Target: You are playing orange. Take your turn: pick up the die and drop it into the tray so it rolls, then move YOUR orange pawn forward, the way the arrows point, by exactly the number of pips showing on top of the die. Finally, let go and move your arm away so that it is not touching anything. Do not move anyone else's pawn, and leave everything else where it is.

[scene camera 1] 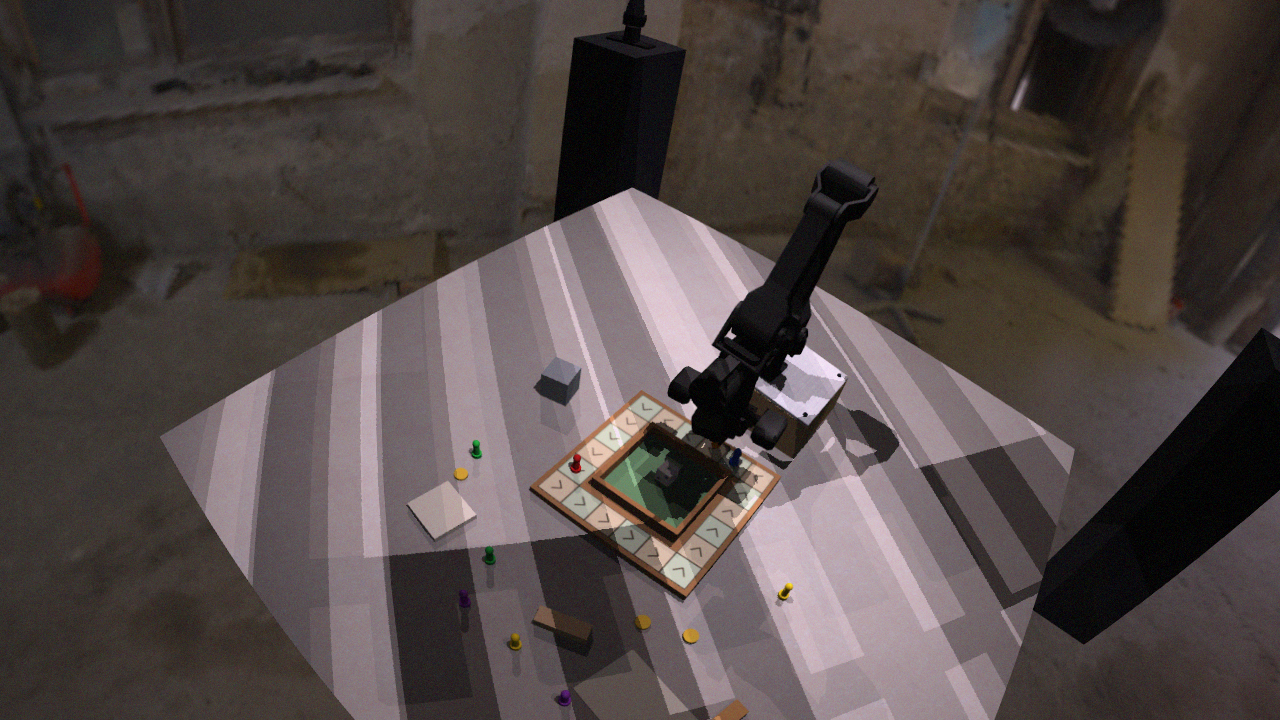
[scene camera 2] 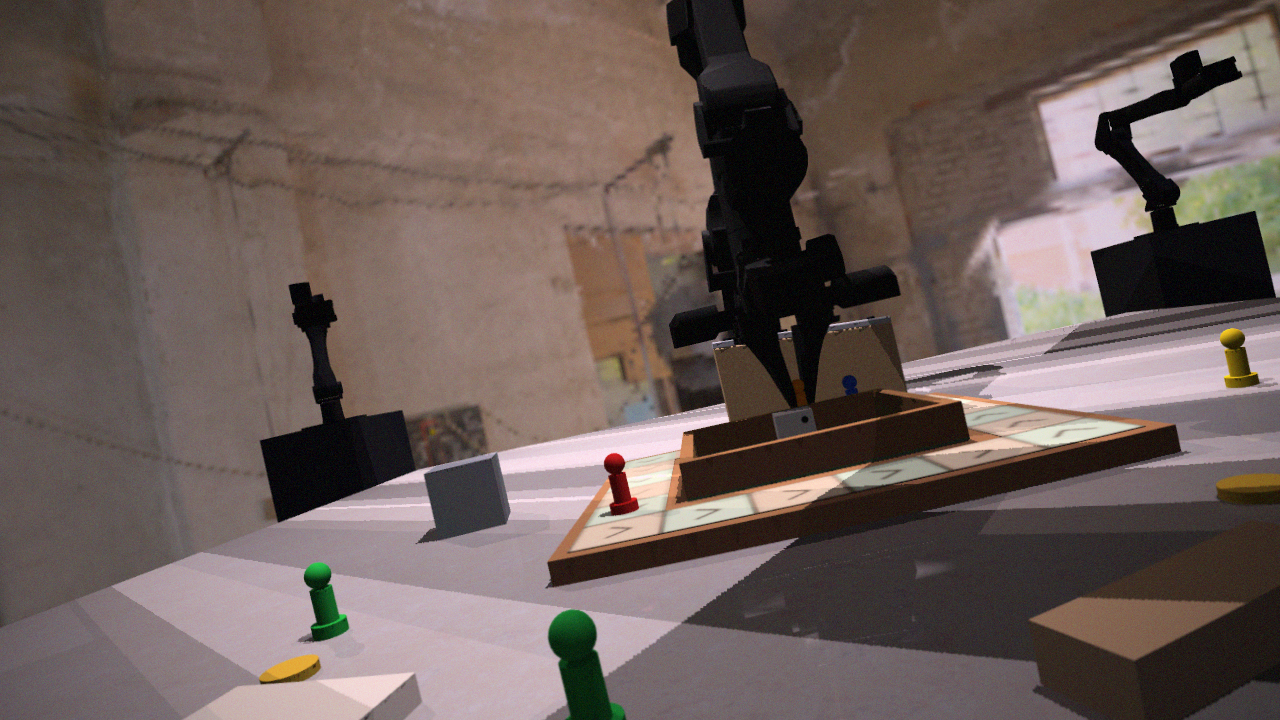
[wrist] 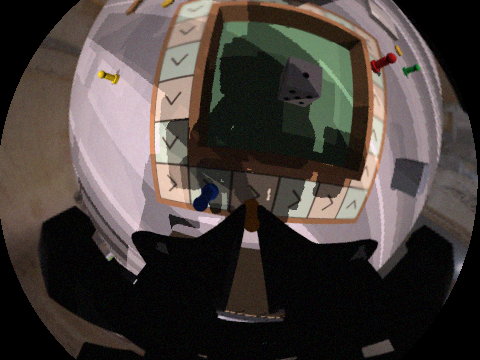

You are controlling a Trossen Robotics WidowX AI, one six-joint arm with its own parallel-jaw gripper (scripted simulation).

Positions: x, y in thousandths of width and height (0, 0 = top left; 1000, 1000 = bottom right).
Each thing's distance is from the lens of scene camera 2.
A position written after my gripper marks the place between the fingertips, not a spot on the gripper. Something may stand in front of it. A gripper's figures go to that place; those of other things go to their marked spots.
my gripper (scene camera 2: 627, 566): 56 cm
die (scene camera 2: 624, 585): 44 cm
grey cube (scene camera 2: 366, 688): 49 cm
The marked spots on the die and the grey cube are 24 cm apart.
